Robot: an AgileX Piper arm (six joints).
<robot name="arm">
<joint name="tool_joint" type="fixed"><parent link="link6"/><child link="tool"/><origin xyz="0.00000 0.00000 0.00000"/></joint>
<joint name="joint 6" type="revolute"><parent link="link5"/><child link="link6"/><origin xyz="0.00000 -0.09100 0.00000" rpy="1.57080 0.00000 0.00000"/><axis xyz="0 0 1"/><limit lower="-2.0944" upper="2.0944"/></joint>
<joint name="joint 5" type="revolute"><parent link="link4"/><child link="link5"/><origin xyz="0.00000 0.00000 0.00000" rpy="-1.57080 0.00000 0.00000"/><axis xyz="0 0 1"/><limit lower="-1.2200" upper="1.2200"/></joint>
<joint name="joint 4" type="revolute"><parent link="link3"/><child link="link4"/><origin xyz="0.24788 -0.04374 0.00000" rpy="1.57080 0.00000 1.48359"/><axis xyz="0 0 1"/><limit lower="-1.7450" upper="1.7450"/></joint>
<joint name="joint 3" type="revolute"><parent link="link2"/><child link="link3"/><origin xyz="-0.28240 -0.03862 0.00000"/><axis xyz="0 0 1"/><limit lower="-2.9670" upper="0.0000"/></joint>
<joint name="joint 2" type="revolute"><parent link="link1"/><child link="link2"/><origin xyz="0.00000 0.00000 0.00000" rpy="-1.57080 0.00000 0.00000"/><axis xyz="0 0 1"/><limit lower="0.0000" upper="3.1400"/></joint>
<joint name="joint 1" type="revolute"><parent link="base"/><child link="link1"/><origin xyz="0.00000 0.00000 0.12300"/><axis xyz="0 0 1"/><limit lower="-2.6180" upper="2.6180"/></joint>
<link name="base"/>
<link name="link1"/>
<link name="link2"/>
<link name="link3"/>
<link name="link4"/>
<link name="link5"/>
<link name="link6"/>
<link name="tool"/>
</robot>
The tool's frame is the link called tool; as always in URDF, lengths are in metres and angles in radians.
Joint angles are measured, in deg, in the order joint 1, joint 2, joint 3, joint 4, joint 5, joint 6. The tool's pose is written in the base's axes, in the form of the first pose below.
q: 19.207, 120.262, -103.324, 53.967, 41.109, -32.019
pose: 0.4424, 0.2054, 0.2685, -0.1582, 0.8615, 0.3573, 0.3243
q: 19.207, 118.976, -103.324, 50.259, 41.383, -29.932
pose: 0.4391, 0.2019, 0.2762, -0.1650, 0.8659, 0.3400, 0.3277
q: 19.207, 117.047, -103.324, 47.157, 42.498, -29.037
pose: 0.4328, 0.1985, 0.2891, -0.1813, 0.8661, 0.3254, 0.3334
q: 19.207, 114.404, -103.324, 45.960, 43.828, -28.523
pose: 0.4234, 0.1955, 0.3090, -0.1927, 0.8605, 0.3237, 0.3430
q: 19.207, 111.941, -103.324, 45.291, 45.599, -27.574
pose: 0.4132, 0.1929, 0.3270, -0.1996, 0.8562, 0.3273, 0.3464
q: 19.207, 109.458, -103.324, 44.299, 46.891, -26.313
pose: 0.4029, 0.1895, 0.3446, -0.2036, 0.8524, 0.3280, 0.3527
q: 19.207, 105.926, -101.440, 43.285, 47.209, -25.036
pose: 0.3886, 0.1839, 0.3601, -0.2021, 0.8504, 0.3261, 0.3600
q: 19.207, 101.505, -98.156, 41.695, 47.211, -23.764
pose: 0.3701, 0.1760, 0.3731, -0.2005, 0.8508, 0.3189, 0.3663
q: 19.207, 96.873, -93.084, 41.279, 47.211, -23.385
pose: 0.3493, 0.1683, 0.3771, -0.1986, 0.8539, 0.3165, 0.3623
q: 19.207, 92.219, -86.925, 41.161, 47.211, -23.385
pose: 0.3273, 0.1606, 0.3738, -0.1966, 0.8599, 0.3144, 0.3509
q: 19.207, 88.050, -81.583, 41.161, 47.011, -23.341
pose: 0.3076, 0.1535, 0.3704, -0.1937, 0.8640, 0.3132, 0.3433
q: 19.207, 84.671, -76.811, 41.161, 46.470, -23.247
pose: 0.2916, 0.1476, 0.3645, -0.1888, 0.8684, 0.3114, 0.3365
